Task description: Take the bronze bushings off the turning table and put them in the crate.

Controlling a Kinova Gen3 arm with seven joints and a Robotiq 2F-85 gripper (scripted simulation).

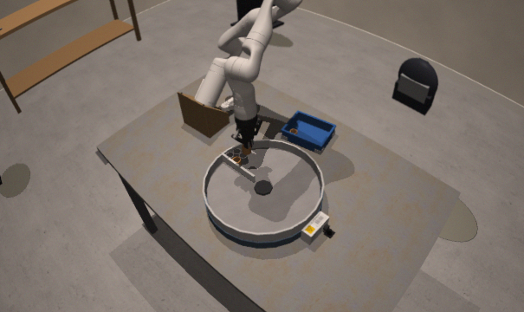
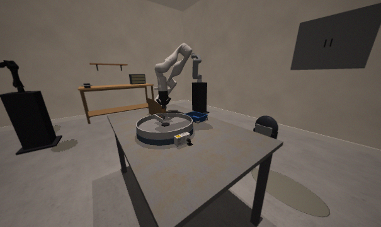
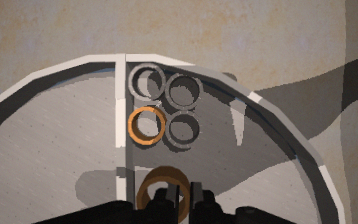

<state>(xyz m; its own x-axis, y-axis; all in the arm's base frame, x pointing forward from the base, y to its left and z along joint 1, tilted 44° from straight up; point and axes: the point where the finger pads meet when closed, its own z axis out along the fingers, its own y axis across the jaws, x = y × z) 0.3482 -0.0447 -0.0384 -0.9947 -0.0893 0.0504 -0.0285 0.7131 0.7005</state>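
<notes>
My hand is 2 cm short of the blue crate, 31 cm to the right of it and 14 cm above it. Also, from my hand: round turning table (12 cm ahead, 5 cm to the right, 11 cm below).
</notes>
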